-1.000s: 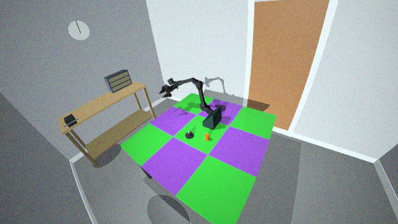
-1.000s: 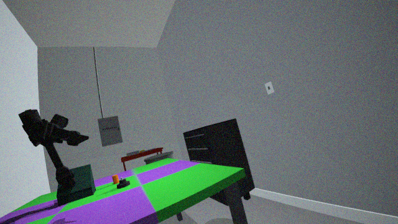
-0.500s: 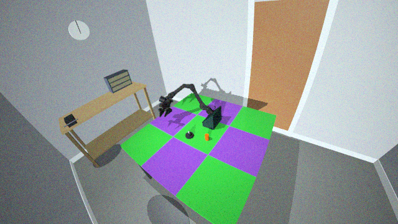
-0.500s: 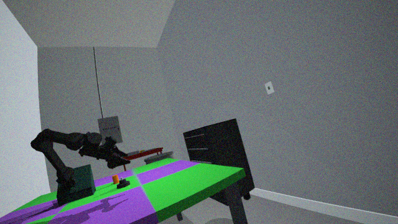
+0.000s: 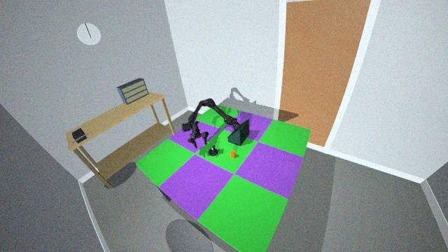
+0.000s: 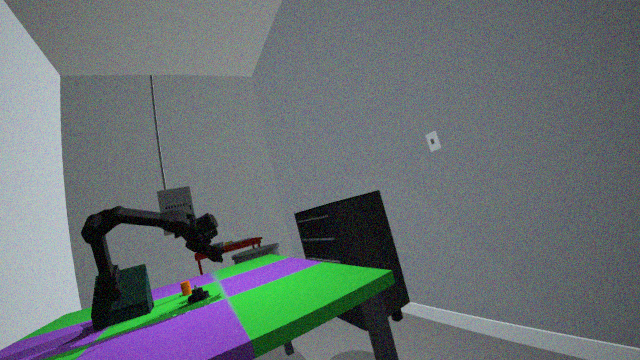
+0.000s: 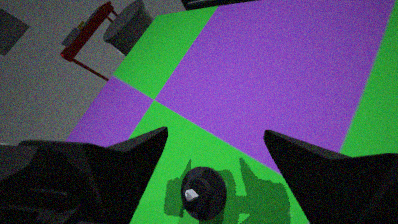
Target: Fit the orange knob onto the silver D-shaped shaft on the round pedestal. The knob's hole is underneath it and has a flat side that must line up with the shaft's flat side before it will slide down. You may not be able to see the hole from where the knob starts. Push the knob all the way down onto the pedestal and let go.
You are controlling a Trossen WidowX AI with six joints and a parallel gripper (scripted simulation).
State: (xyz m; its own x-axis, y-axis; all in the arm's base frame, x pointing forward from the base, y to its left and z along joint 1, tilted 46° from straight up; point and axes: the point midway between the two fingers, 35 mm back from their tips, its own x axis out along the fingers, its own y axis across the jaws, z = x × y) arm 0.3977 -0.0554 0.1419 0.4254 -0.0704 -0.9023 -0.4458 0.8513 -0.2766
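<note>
Right now the orange knob is 210 mm to the left of my gripper tip, 140 mm behind it and 100 mm below it. Round my gripper tip: pedestal: 120 mm below, 100 mm behind, 30 mm to the left.
</note>
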